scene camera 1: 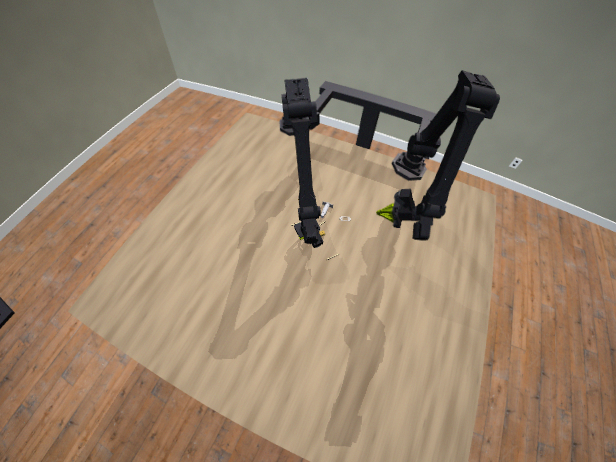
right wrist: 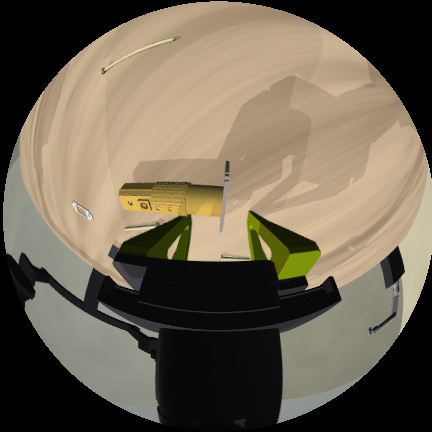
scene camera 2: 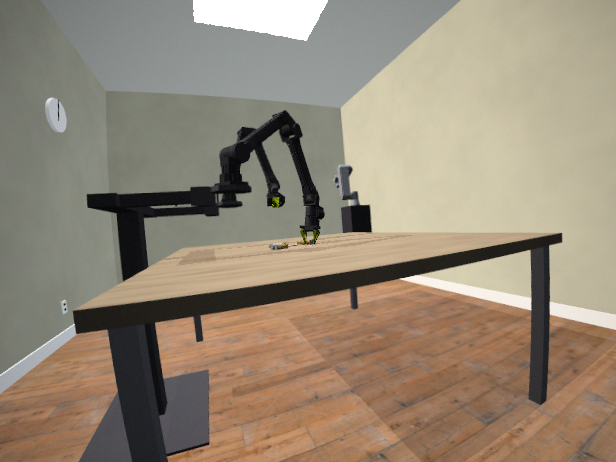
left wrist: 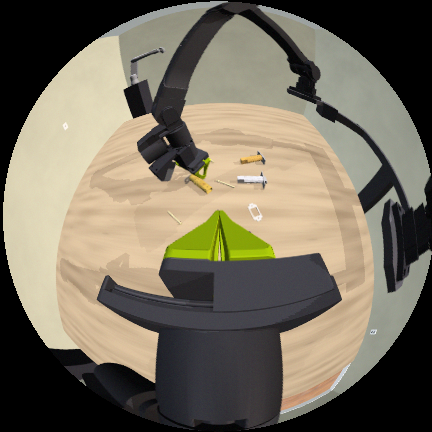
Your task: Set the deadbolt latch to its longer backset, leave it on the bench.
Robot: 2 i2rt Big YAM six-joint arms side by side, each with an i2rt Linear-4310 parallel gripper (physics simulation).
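A brass deadbolt latch (right wrist: pixel 170 198) (left wrist: pixel 201 183) (scene camera 1: pixel 321 233) lies on its side on the bench (scene camera 1: pixel 280 320) (scene camera 2: pixel 350 262), its thin faceplate (right wrist: pixel 225 200) on edge. My right gripper (right wrist: pixel 218 215) (scene camera 2: pixel 310 243) (left wrist: pixel 198 174) points down close by it, fingers apart. In the right wrist view the latch's faceplate end appears in front of the gap between the fingertips; nothing is gripped. The latch's backset setting is too small to read. My left gripper (left wrist: pixel 218 215) (scene camera 1: pixel 378 212) (scene camera 2: pixel 275 202) is shut and empty, high above the bench.
A silver latch (left wrist: pixel 251 180) (scene camera 1: pixel 326 209) and another brass latch (left wrist: pixel 252 159) lie beyond a silver strike plate (left wrist: pixel 255 212) (scene camera 1: pixel 345 218) (right wrist: pixel 82 211). Thin screws (left wrist: pixel 224 184) (left wrist: pixel 174 217) (right wrist: pixel 137 55) (scene camera 1: pixel 332 257) lie around the latch.
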